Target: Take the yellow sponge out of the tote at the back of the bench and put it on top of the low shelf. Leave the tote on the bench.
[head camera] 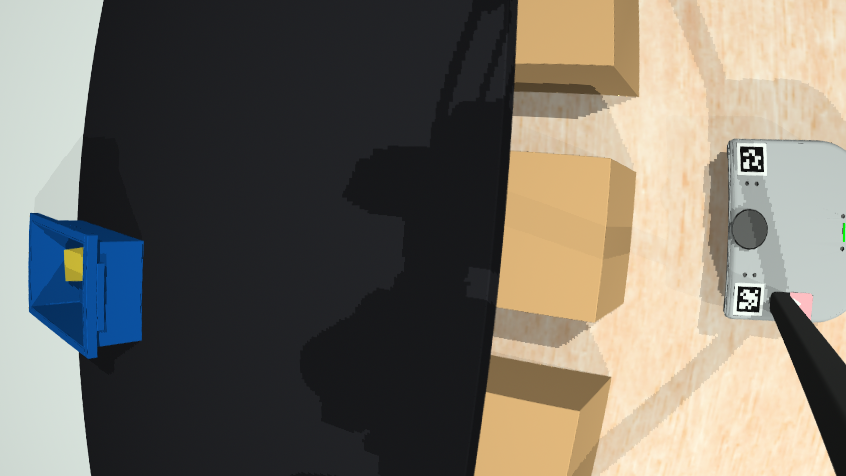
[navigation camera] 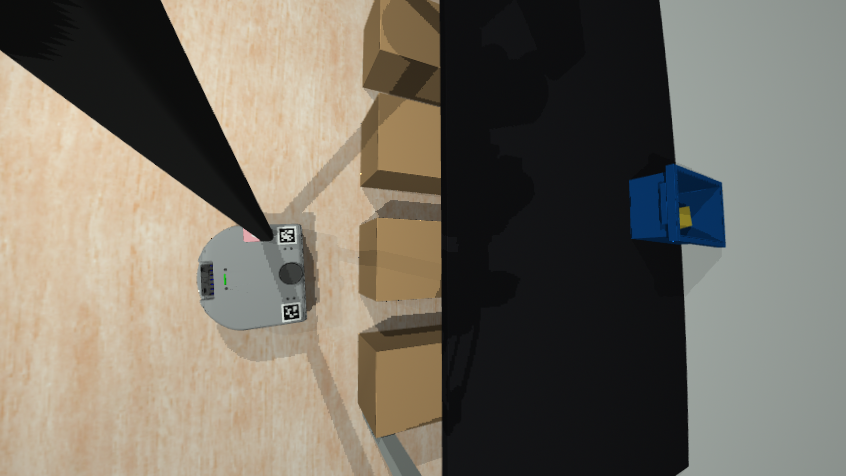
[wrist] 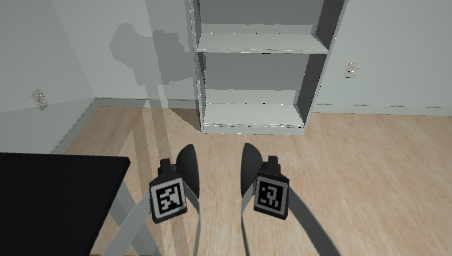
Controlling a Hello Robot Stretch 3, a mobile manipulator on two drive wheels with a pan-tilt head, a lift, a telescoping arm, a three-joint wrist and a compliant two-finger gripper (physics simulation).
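Seen in the pictures: gripper, between the fingertips: (wrist: 219, 161); robot's base, origin of its link: (head camera: 749, 229) (navigation camera: 289, 271).
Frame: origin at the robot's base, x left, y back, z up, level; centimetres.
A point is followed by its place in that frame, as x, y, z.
The yellow sponge (head camera: 73, 264) {9.1, -109.8, 81.0} (navigation camera: 685, 217) {9.2, -111.1, 81.0} lies inside the blue tote (head camera: 121, 290) {12.0, -89.6, 80.6} (navigation camera: 646, 207) {12.3, -89.7, 80.6}, near the wall of the tote that faces the robot. The tote stands upright at the back edge of the black bench (head camera: 236, 118) {-13.5, -64.3, 76.2} (navigation camera: 591, 355) {-24.5, -66.9, 76.3} (wrist: 50, 200) {-53.2, -35.5, 76.2}. My gripper (wrist: 219, 161) {-37.3, 2.1, 107.5} is open in the wrist view, with no object between its fingers. It points away from the tote, towards a light grey shelf unit (wrist: 252, 130) {-151.9, 27.6, 4.0} against the wall. The top of this unit is out of view, so I cannot tell whether it is the low shelf. The gripper does not show in the head or navigation view.
Several cardboard boxes (head camera: 559, 230) {1.3, -36.3, 27.0} (navigation camera: 408, 260) {1.5, -39.4, 27.1} stand on the floor at the front side of the bench. My base (head camera: 798, 248) {3.2, 9.8, 16.0} (navigation camera: 248, 296) {-6.2, 12.7, 16.0} is on the floor before them. The bench's end and a grey leg (wrist: 125, 205) {-59.2, -24.9, 62.4} are at the left in the wrist view.
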